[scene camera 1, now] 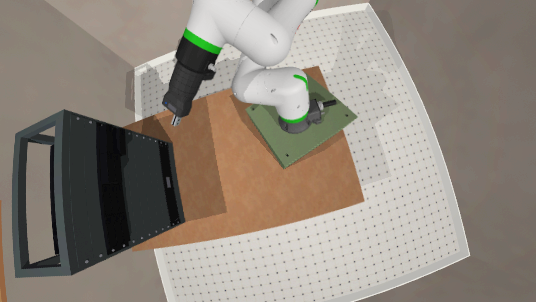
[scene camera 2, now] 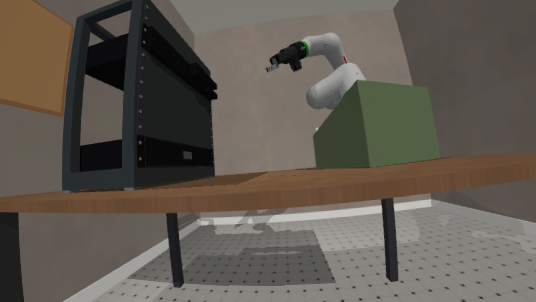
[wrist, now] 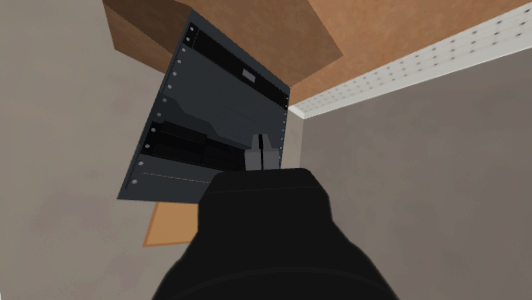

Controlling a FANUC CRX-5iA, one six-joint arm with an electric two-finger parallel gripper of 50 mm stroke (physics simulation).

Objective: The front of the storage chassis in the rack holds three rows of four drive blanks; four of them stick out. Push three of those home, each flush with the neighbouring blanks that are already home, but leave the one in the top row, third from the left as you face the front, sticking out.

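Pixels of known places: gripper, between the fingertips: (scene camera 1: pixel 175 124) (scene camera 2: pixel 267 69) (wrist: pixel 260 143); arm's base, origin of its link: (scene camera 1: pixel 295 119).
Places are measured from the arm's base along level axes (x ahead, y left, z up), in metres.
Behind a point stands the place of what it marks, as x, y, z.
Observation:
The black storage chassis (scene camera 1: pixel 114 200) {0.732, 0.191, 0.218} (scene camera 2: pixel 172 55) {0.731, 0.246, 0.223} (wrist: pixel 175 142) {0.734, -0.048, 0.215} spans the upper part of the dark rack (scene camera 1: pixel 63 200) {0.749, 0.171, 0.370} (scene camera 2: pixel 130 100) {0.760, 0.382, 0.002} (wrist: pixel 126 193) {0.752, -0.109, 0.358}. Its drive blanks are black on black. Some dark blocks stand out from its front in the scene camera 2 view and the wrist view, but I cannot tell single blanks or their rows clearly. My gripper (scene camera 1: pixel 175 120) {0.409, -0.005, 0.249} (scene camera 2: pixel 270 68) {0.409, -0.005, 0.249} (wrist: pixel 260 143) {0.409, -0.005, 0.249} is shut and empty, its fingertips together. It hangs in the air in front of the rack, apart from it, towards one side. In the wrist view the gripper and its body hide part of the chassis.
A black unit with a grey label (scene camera 1: pixel 168 182) {0.747, 0.132, -0.138} (scene camera 2: pixel 187 155) {0.747, 0.132, -0.138} (wrist: pixel 248 75) {0.747, 0.127, -0.137} sits low in the rack. The rack stands on the brown table (scene camera 1: pixel 290 190) {0.086, 0.319, -0.242} (scene camera 2: pixel 310 182) {0.316, 0.440, -0.242}. The arm's green pedestal (scene camera 1: pixel 325 125) {-0.111, 0.067, 0.036} (scene camera 2: pixel 395 125) {-0.037, 0.146, -0.108} stands on the table. An orange board (scene camera 2: pixel 35 55) (wrist: pixel 172 225) is behind the rack.

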